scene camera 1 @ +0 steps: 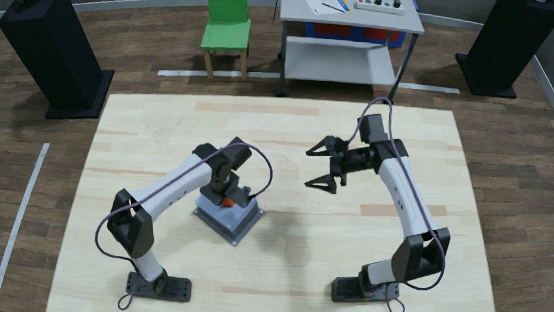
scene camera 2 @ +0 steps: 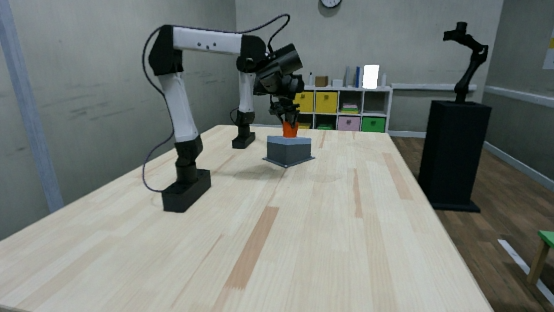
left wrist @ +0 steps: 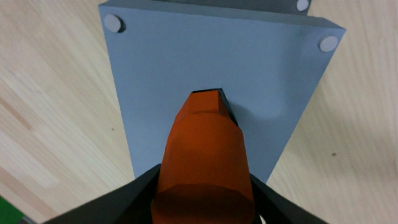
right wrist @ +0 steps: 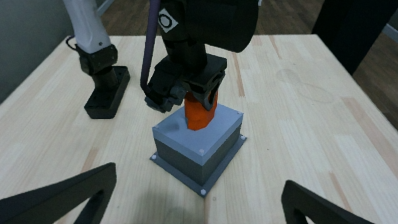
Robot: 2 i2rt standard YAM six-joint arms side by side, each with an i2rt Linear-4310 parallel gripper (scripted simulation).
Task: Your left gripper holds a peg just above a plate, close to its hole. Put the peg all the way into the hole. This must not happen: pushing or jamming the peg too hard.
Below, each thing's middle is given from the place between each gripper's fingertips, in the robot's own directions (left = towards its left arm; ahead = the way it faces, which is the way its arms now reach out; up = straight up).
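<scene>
The orange peg [left wrist: 204,166] has my left gripper [scene camera 1: 221,194] 2 cm above it. The blue-grey plate [scene camera 1: 234,215] is 1 cm to the right of my left hand and 7 cm below it.
Relative to the orange peg, my right hand [scene camera 2: 279,94] is 24 cm to the right of it, 1 cm short of it and 18 cm above it. The blue-grey plate is 23 cm to the left of my right hand and 23 cm below it.
</scene>
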